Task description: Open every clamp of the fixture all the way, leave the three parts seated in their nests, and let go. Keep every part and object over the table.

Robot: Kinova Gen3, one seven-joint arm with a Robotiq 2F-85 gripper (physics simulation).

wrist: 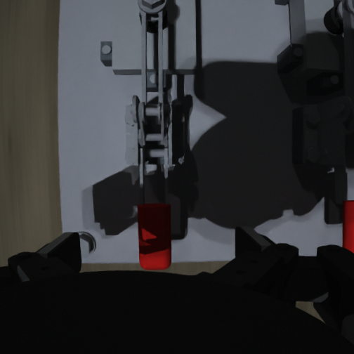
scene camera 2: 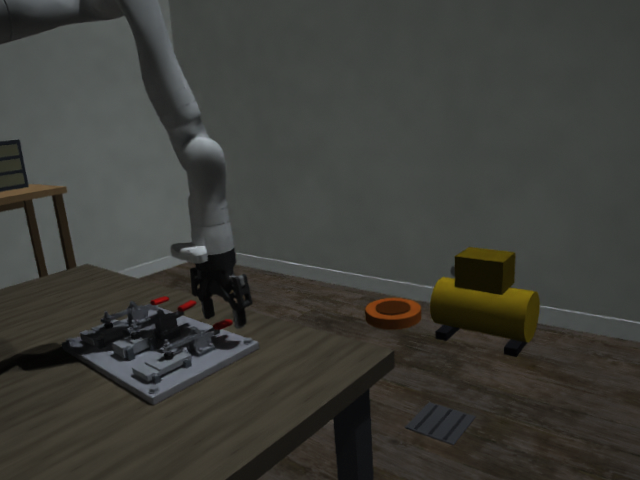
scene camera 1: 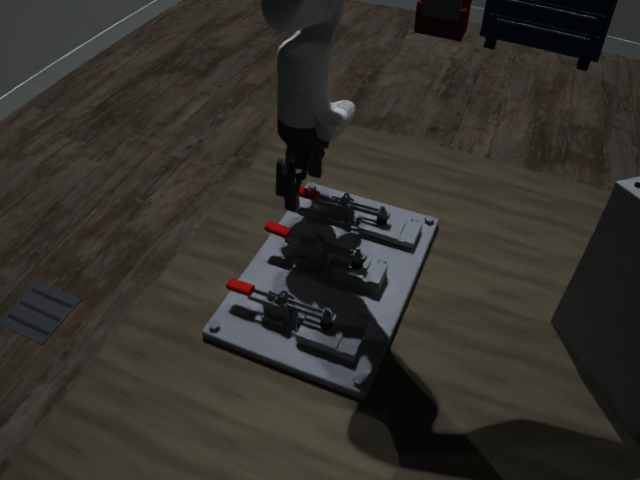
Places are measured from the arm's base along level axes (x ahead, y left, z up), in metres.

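Pixels of known places: gripper, between the fingertips: (scene camera 2: 224,322) (scene camera 1: 304,192).
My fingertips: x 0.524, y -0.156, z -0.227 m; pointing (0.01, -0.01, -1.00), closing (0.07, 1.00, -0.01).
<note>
For each thing: its top centre in the pictures, then the offset to it from my fingertips. "*": a spot on its surface instead. Level surfaces: height alone.
- far clamp's red handle, a spot on its surface: (scene camera 1: 309,193) (scene camera 2: 219,322) * 0.010 m back, 0.004 m left, 0.003 m up
- middle clamp's red handle, a spot on its surface: (scene camera 1: 277,229) (scene camera 2: 184,303) * 0.000 m ahead, 0.114 m left, 0.020 m up
- far part, centre of its top: (scene camera 1: 390,225) (scene camera 2: 162,361) 0.146 m back, 0.011 m left, 0.018 m down
- middle part, centre of its top: (scene camera 1: 360,266) (scene camera 2: 133,338) 0.127 m back, 0.120 m left, 0.008 m down
- wooden table, height of its surface: 0.049 m down
The fixture plate (scene camera 1: 248,335) (scene camera 2: 227,352) (wrist: 80,125) lies on the table and carries three toggle clamps. The far clamp's red handle (scene camera 1: 309,193) (scene camera 2: 222,324) (wrist: 154,240), the middle clamp's red handle (scene camera 1: 277,229) (scene camera 2: 186,306) (wrist: 349,225) and the near clamp's red handle (scene camera 1: 239,286) (scene camera 2: 160,300) all point outward and low. Each clamp's arm lies over its part: far part (scene camera 1: 410,235) (scene camera 2: 162,365) (wrist: 125,50), middle part (scene camera 1: 375,277) (scene camera 2: 129,346), near part (scene camera 1: 323,341). My gripper (scene camera 1: 303,187) (scene camera 2: 224,317) (wrist: 157,247) is open and empty, its fingers on either side of the far handle in the wrist view, apart from it.
The wooden table (scene camera 1: 491,310) (scene camera 2: 310,346) has an edge beyond the handles. A grey box (scene camera 1: 599,289) stands at the right in scene camera 1. A yellow tank (scene camera 2: 483,310) and an orange disc (scene camera 2: 392,317) are on the floor away from the table.
</note>
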